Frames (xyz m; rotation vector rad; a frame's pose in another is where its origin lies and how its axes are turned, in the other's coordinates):
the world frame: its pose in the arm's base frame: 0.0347 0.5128 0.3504 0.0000 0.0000 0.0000
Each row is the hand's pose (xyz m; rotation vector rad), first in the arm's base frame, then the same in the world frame.
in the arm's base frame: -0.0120 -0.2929 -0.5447 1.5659 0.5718 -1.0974
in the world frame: -0.0467 -0.8057 -0.8951 1.5659 0.5718 -1.0974
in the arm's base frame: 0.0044 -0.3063 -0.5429 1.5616 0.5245 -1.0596
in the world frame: -0.0303 -0.8191 -0.8933 1.5616 0.5245 -1.0596
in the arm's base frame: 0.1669 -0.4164 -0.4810 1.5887 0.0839 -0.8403
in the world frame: 0.1322 -0.9292 -0.8314 1.5887 0.0839 -0.8403
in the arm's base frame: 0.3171 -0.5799 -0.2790 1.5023 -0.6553 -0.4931
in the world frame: 0.2824 -1.0927 -0.6294 1.5023 -0.6553 -0.4931
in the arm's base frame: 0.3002 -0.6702 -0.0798 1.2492 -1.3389 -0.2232
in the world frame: 0.2655 -1.1830 -0.4302 1.2492 -1.3389 -0.2232
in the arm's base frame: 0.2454 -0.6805 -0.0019 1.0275 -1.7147 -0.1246
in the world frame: 0.2107 -1.1933 -0.3523 1.0275 -1.7147 -0.1246
